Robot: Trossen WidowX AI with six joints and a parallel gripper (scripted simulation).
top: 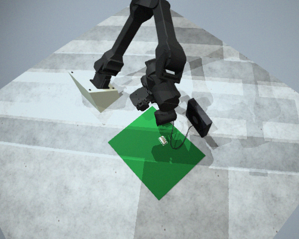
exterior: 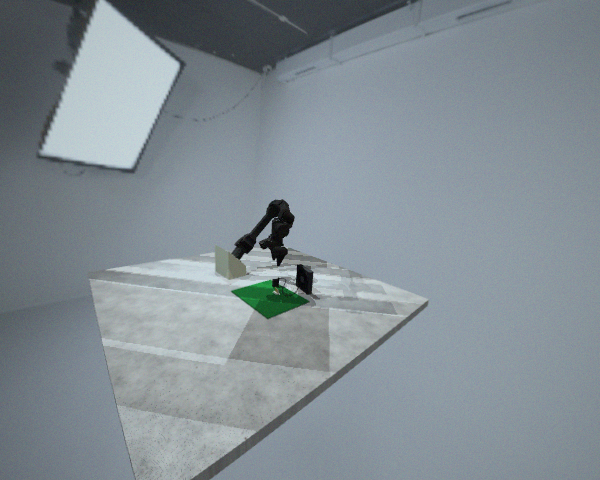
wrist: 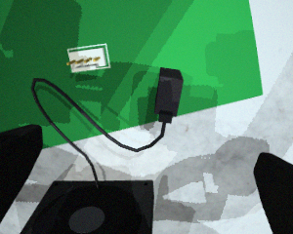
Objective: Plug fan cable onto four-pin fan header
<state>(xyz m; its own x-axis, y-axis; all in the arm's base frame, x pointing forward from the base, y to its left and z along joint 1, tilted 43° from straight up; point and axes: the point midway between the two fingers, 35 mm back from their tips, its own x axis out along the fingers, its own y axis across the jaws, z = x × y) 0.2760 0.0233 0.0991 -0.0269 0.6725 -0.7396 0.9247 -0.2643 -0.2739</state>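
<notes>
Now: gripper tip 110 mm above the black plug, 10 mm to the right of it and 10 mm past it. Round my gripper tip: black fan 100 mm to the left, 90 mm ahead, 80 mm below; white four-pin fan header 140 mm below, 60 mm ahead, 30 mm to the right; black cable 110 mm below, 30 mm to the left, 10 mm ahead.
</notes>
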